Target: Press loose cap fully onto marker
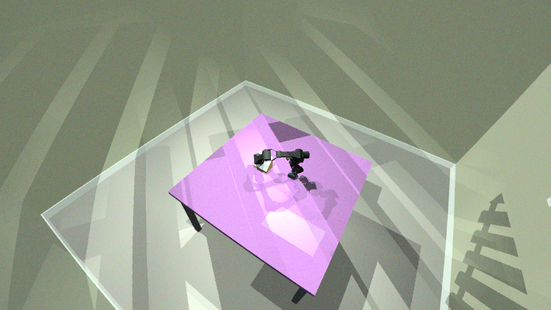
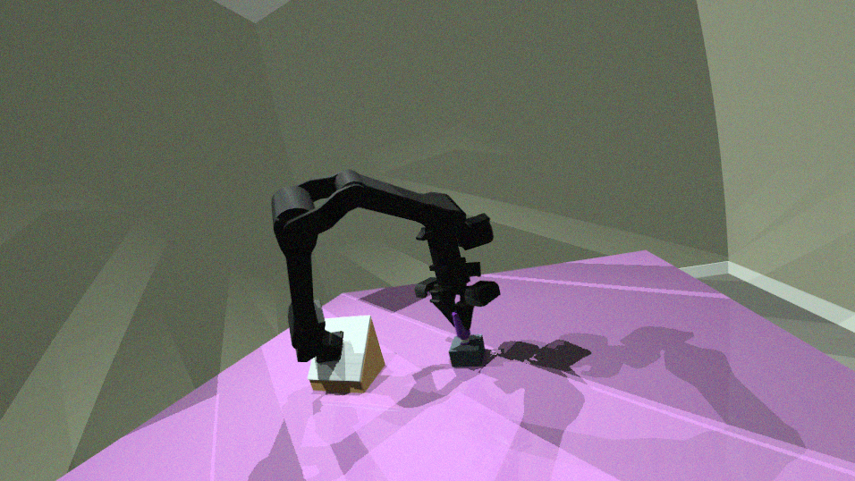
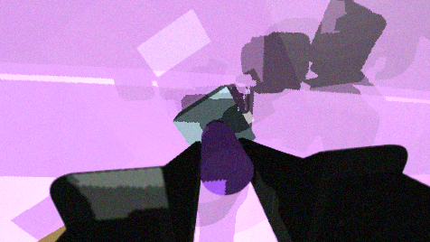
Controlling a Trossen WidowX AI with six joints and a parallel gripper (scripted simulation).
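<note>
Now: the purple cap 1 cm above my gripper tip. Round my gripper tip: dark grey-green holder block: 5 cm below.
</note>
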